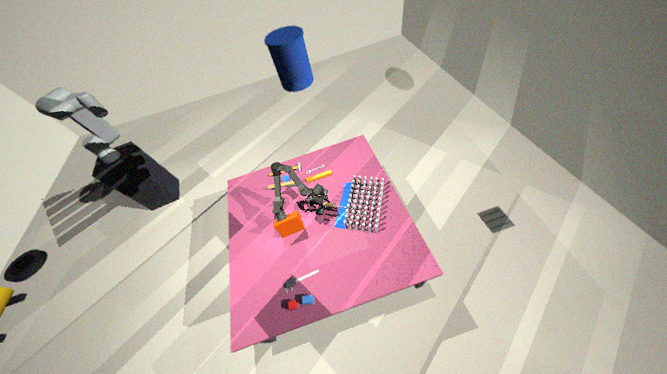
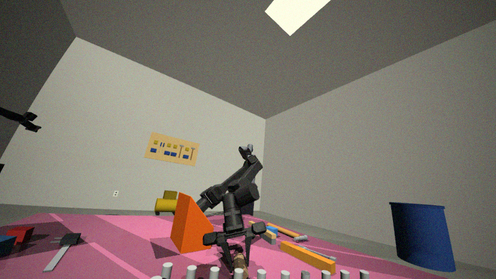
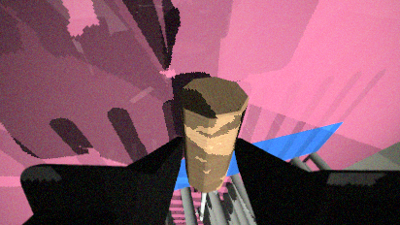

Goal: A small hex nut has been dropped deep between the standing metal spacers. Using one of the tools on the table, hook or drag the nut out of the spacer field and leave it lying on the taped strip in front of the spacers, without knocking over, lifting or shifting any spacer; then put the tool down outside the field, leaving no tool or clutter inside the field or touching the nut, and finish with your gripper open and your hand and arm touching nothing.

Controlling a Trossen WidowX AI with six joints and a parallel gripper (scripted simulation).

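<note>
The blue taped strip is 11 cm ahead of my gripper tip, 4 cm below it and 3 cm to the right of it. The rest, counted from my gripper tip: orange bar: 30 cm to the left, 4 cm ahead, 2 cm below; red cube: 52 cm to the right, 46 cm behind, 2 cm below.
</note>
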